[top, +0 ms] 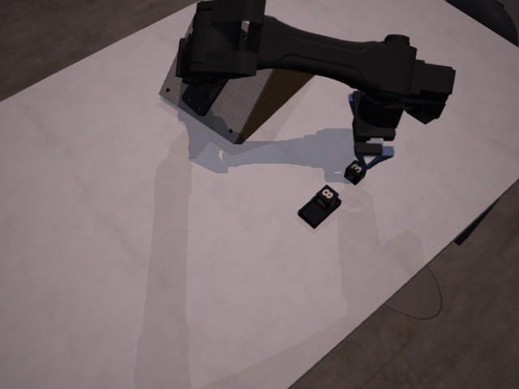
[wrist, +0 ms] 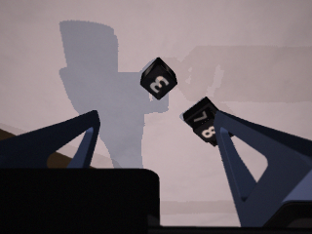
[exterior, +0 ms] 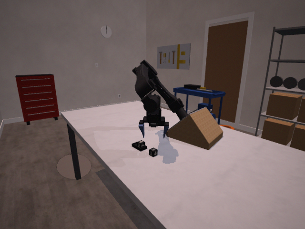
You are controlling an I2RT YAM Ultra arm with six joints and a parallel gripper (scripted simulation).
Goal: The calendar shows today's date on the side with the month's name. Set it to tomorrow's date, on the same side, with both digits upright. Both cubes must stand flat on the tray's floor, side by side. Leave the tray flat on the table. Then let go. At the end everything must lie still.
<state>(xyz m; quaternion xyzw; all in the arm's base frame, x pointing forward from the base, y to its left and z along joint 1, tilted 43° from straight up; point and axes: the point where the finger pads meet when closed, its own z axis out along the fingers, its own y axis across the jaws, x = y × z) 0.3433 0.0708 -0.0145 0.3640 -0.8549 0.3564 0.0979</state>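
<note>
Now: hand 9 cm above the black cube. Round my hand: black tray (11 cm to the right, 10 cm below).
</note>
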